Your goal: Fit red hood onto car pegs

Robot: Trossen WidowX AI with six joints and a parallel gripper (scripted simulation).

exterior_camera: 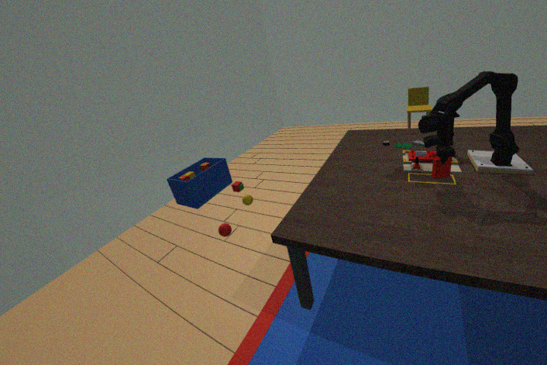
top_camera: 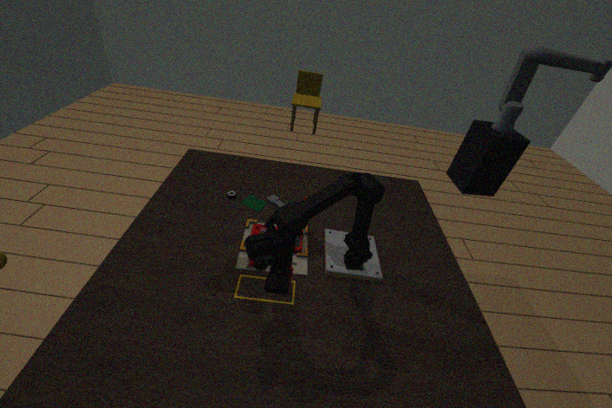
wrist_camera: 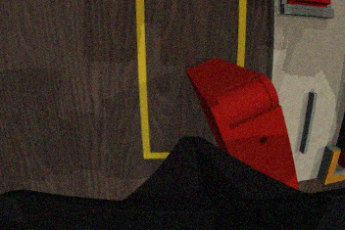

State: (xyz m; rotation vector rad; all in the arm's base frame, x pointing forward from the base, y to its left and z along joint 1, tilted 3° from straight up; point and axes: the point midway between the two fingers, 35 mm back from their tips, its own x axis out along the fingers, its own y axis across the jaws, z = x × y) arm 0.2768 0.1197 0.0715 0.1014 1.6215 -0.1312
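My gripper tip is 1 cm past the red hood, 3 cm to the left of it and 3 cm above it. Also, from my gripper tip: grey piece 2 cm ahead, 44 cm to the right, 7 cm below; green plate 12 cm ahead, 43 cm to the right, 8 cm below; grey jig plate 2 cm ahead, 21 cm to the right, 7 cm below.
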